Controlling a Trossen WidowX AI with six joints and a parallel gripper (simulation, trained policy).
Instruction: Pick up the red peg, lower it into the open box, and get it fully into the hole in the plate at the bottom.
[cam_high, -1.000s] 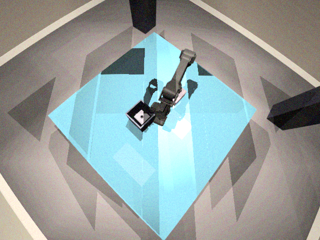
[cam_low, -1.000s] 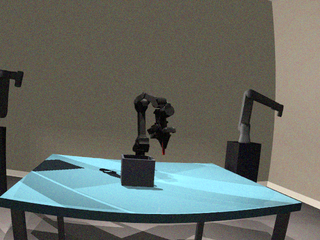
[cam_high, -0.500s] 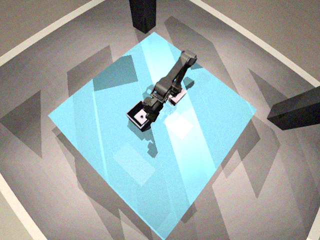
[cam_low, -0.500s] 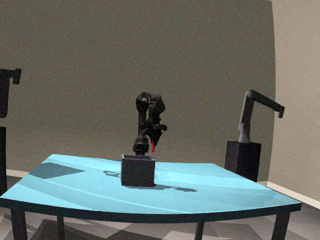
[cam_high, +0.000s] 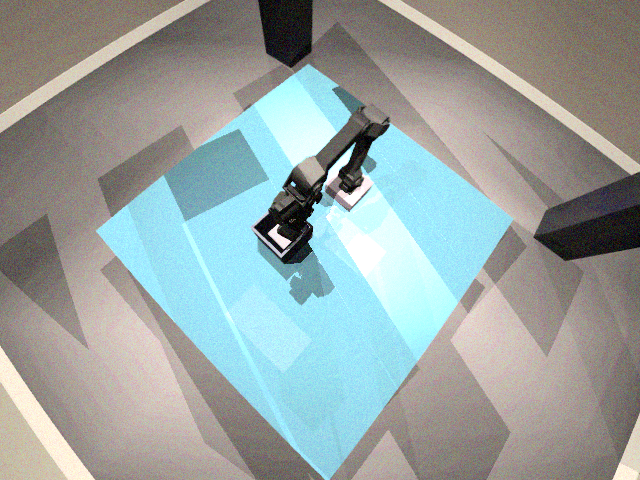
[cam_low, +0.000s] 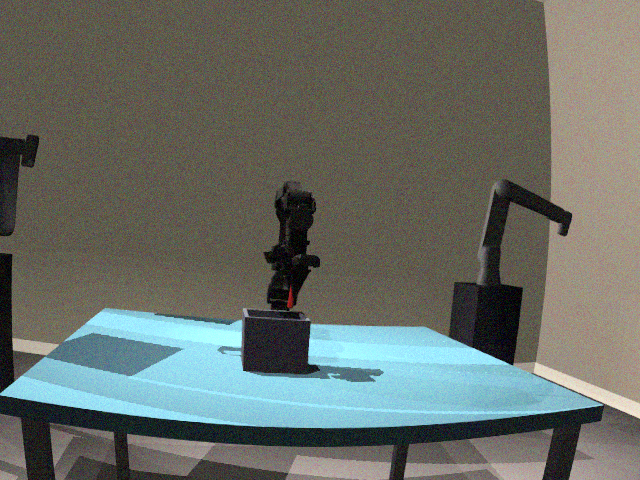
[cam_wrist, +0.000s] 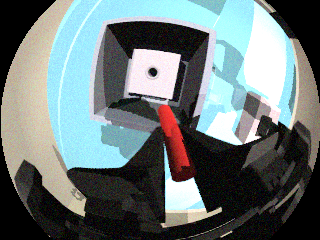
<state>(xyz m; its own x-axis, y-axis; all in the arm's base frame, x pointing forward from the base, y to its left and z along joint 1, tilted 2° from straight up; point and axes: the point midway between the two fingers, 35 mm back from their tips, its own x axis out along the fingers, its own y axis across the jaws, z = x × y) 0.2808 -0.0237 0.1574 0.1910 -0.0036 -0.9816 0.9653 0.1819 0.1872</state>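
My gripper tip is now 14 cm above the pale plate, 5 cm to the left of it and 3 cm short of it. From my gripper tip the other things lie so: red peg: 1 cm above.
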